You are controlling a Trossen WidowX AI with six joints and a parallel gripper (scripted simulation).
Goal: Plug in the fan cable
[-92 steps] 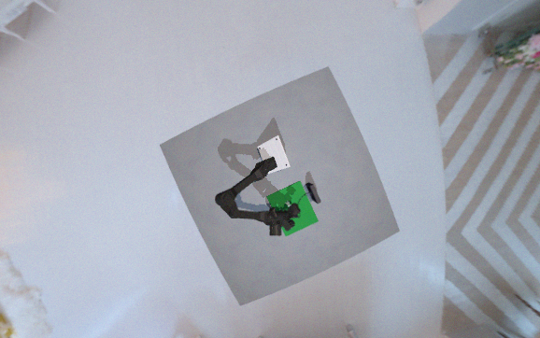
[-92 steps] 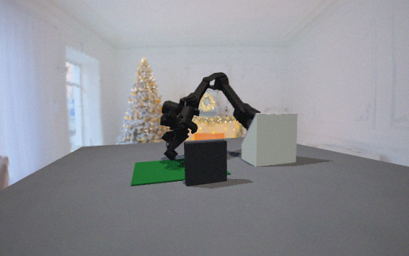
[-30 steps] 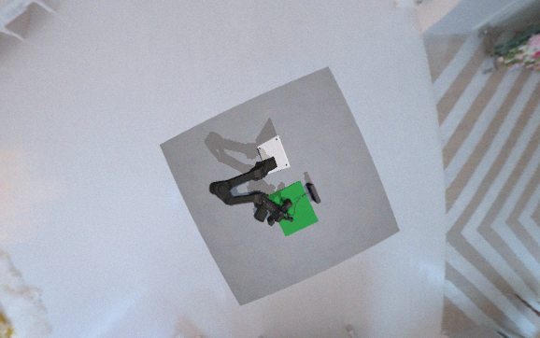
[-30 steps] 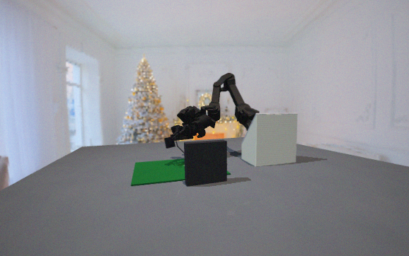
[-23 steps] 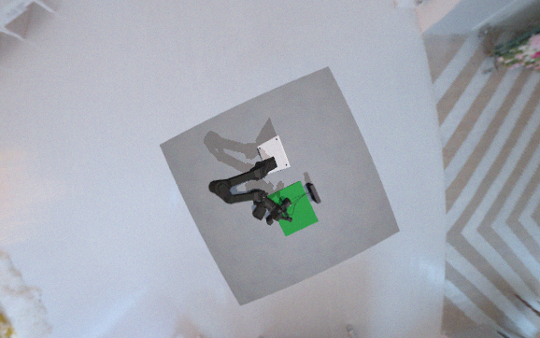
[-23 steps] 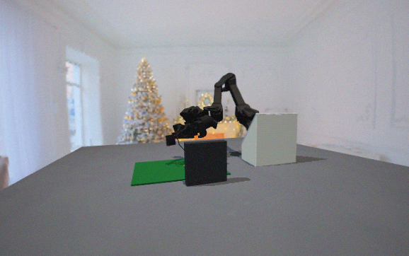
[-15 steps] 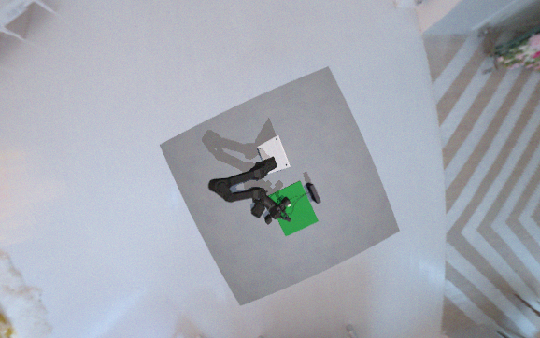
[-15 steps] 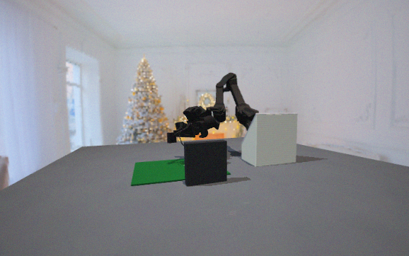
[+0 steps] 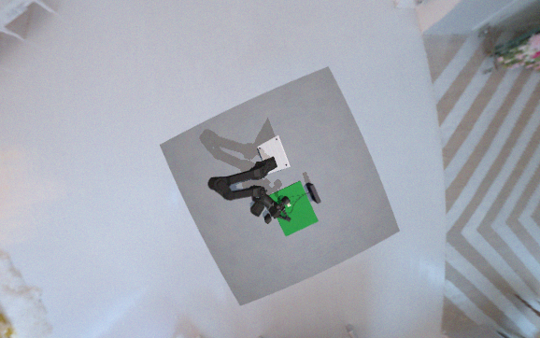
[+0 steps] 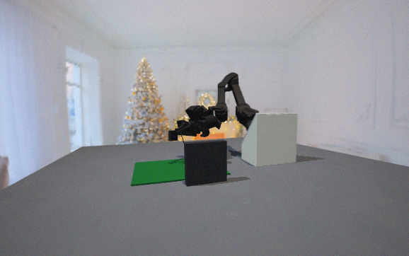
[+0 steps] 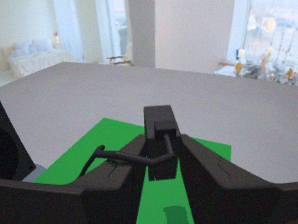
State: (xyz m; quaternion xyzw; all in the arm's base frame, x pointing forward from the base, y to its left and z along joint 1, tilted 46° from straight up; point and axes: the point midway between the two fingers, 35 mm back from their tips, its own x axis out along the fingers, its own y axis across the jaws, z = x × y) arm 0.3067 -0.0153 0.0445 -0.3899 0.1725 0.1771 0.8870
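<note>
Right now the black fan plug is 1 cm ahead of my gripper tip and 1 cm below it. From my gripper tip the other things lie so: black fan (7 cm behind, 20 cm to the left, 6 cm below); then board (6 cm to the left, 14 cm below); then white four-pin fan header (5 cm behind, 4 cm to the left, 12 cm below).
</note>
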